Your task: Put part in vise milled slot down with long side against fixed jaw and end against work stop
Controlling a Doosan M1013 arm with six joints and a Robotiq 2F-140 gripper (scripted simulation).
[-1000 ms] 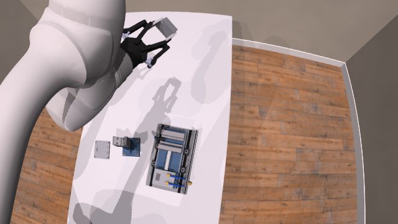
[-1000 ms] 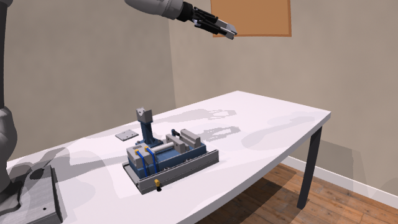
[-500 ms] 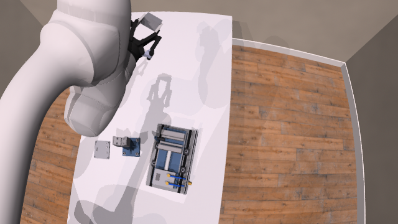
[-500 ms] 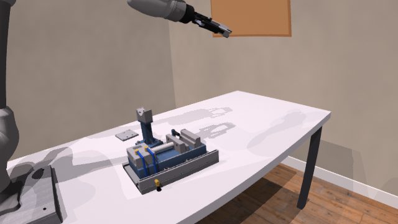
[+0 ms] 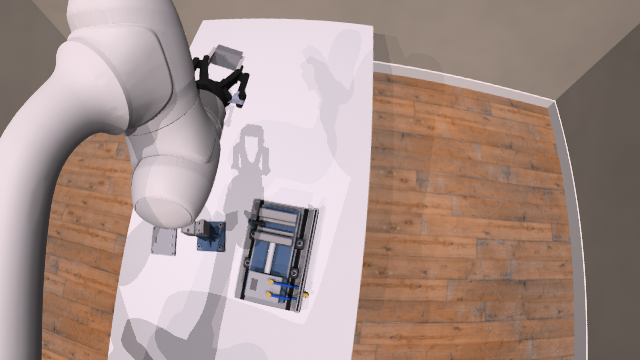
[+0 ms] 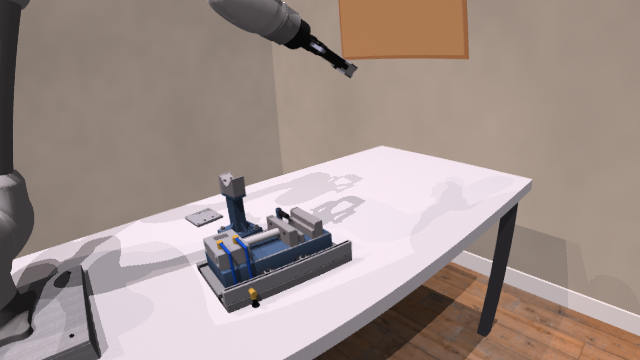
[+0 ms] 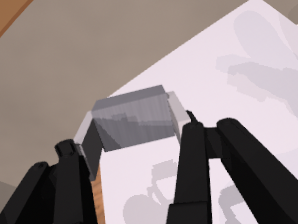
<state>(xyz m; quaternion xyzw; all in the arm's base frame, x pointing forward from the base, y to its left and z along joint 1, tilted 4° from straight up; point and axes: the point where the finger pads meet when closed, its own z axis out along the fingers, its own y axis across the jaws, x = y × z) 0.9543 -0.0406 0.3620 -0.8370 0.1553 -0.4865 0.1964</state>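
Right now my hand is 30 mm short of the part and 10 mm above it. Round my hand: blue post 360 mm below, 310 mm behind, 100 mm to the left; fixed jaw 340 mm below, 240 mm behind, 110 mm to the right; moving jaw 340 mm below, 300 mm behind, 110 mm to the right.
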